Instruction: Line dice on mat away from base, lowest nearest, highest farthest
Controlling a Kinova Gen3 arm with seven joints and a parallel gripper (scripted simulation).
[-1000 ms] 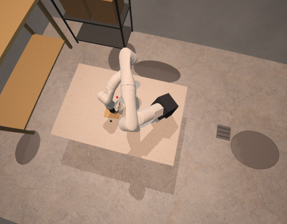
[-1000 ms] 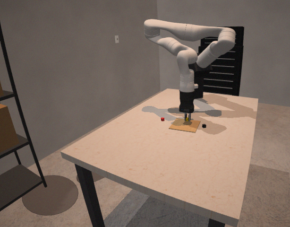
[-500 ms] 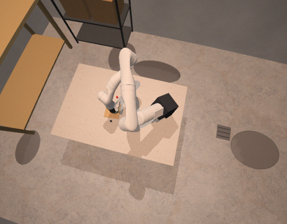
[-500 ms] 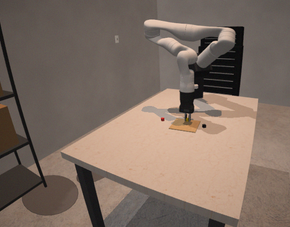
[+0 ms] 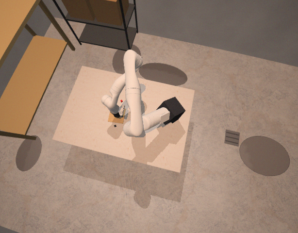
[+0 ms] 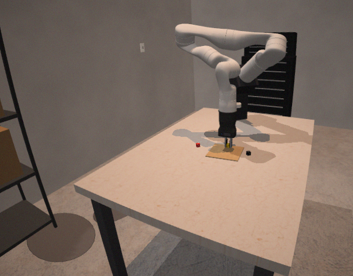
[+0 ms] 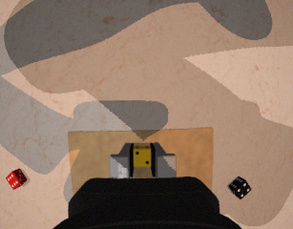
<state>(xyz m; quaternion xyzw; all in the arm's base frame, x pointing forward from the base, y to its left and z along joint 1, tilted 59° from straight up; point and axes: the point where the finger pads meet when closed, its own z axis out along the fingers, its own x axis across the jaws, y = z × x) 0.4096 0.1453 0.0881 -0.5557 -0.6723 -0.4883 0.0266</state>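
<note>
The yellow die is 10 mm below my hand. Also, from my hand: tan mat: 40 mm ahead, 20 mm to the left, 20 mm below; black die: 110 mm to the left, 20 mm below, 10 mm behind; red die: 110 mm to the right, 90 mm ahead, 20 mm below.
</note>
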